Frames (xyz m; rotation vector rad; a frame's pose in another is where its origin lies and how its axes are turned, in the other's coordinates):
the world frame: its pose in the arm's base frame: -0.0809 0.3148 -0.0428 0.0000 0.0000 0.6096
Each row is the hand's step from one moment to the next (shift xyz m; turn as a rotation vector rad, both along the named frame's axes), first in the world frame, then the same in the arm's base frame.
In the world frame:
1: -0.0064 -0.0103 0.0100 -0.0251 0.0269 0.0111
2: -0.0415 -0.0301 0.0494 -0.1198 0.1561 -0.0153
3: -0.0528 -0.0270 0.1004 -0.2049 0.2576 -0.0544
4: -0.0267 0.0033 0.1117 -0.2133 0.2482 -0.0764
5: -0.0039 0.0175 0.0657 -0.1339 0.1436 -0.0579
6: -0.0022 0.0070 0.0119 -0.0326 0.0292 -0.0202
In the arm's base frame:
1: 0.0006 -0.0121 0.0100 -0.0360 0.0077 0.0111
2: -0.0168 -0.0484 0.0494 -0.1876 0.0594 -0.0153
3: -0.0278 -0.0524 0.1004 -0.3155 0.0939 -0.0544
4: -0.0238 -0.0126 0.1117 -0.3170 0.0814 -0.0764
5: -0.0132 0.0121 0.0657 -0.1920 0.0411 -0.0579
6: -0.0058 0.0045 0.0119 -0.0434 0.0053 -0.0202

